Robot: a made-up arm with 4 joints. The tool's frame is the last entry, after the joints. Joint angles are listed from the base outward. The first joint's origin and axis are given. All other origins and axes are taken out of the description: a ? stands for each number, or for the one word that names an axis. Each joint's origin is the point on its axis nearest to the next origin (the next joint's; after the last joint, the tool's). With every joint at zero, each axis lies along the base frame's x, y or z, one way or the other. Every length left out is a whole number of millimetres.
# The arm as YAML. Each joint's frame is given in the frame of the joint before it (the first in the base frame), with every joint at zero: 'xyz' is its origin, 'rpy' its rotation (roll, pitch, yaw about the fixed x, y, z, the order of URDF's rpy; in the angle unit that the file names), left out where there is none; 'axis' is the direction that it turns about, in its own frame. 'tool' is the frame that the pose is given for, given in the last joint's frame.
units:
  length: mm
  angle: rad
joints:
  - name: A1
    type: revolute
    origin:
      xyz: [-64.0, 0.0, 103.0]
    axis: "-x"
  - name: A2
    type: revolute
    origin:
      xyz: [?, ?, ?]
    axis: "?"
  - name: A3
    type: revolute
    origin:
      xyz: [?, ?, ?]
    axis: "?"
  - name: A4
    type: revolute
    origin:
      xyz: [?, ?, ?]
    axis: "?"
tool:
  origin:
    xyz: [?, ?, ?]
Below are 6 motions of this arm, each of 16 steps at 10 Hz.
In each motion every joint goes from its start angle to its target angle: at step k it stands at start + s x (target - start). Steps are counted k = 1, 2, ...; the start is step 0. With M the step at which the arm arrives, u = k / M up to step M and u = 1 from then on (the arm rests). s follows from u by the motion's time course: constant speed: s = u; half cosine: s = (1 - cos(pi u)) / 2; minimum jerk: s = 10 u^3 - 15 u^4 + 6 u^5.
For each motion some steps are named. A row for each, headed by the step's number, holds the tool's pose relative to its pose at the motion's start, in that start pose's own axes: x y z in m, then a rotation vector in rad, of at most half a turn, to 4 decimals.
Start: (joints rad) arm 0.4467 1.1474 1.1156 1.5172
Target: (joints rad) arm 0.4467 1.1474 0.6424 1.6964
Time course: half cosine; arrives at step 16
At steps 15, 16:
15: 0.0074 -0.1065 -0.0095 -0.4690 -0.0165 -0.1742
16: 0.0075 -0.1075 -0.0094 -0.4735 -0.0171 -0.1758

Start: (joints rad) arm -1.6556 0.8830 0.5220 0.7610
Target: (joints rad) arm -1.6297 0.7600 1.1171 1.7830
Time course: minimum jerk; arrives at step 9
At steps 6, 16:
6: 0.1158 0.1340 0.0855 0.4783 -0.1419 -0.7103
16: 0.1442 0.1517 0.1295 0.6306 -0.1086 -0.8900

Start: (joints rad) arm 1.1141 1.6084 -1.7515 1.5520
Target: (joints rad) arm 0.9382 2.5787 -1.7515 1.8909
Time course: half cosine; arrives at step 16
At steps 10, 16:
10: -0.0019 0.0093 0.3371 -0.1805 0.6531 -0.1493
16: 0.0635 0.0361 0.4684 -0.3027 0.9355 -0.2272

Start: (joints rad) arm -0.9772 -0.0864 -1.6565 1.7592
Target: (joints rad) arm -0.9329 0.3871 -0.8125 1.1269
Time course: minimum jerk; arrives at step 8
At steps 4, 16:
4: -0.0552 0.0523 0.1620 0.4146 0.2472 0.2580
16: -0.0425 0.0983 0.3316 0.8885 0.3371 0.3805

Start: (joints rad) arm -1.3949 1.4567 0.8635 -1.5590
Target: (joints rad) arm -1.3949 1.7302 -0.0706 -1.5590
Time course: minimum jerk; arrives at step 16
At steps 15, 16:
15: -0.0078 0.1374 0.1139 0.9247 0.1205 -0.2609
16: -0.0077 0.1375 0.1143 0.9267 0.1205 -0.2616

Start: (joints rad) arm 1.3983 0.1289 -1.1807 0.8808
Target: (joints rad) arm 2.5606 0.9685 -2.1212 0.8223
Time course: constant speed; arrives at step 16
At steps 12, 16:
12: 0.0607 0.2264 0.2549 0.1611 0.5939 -0.7760
16: 0.0845 0.2641 0.3560 0.3835 0.7304 -0.8844

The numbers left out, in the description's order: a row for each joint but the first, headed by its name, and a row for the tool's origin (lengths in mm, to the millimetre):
A2: xyz 0.0 -208.0 143.0, axis -z
A3: xyz 80.0 356.0 0.0, axis -y
A4: xyz -1.0 0.0 -260.0, axis -z
tool: xyz -118.0 70.0 0.0

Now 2 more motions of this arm.
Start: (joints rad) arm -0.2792 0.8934 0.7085 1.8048
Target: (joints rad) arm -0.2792 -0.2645 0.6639 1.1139
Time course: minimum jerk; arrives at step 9
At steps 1, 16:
1: -0.0036 -0.0066 0.0039 -0.0025 0.0083 0.0181
16: 0.1569 -0.5298 0.3901 0.0456 0.7893 1.5523

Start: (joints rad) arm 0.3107 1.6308 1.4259 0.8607
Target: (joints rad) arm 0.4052 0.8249 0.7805 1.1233
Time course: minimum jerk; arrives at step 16
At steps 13, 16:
13: -0.1515 -0.0922 0.4556 -0.0357 0.8394 0.1298
16: -0.1511 -0.1058 0.4779 -0.0440 0.8746 0.1512

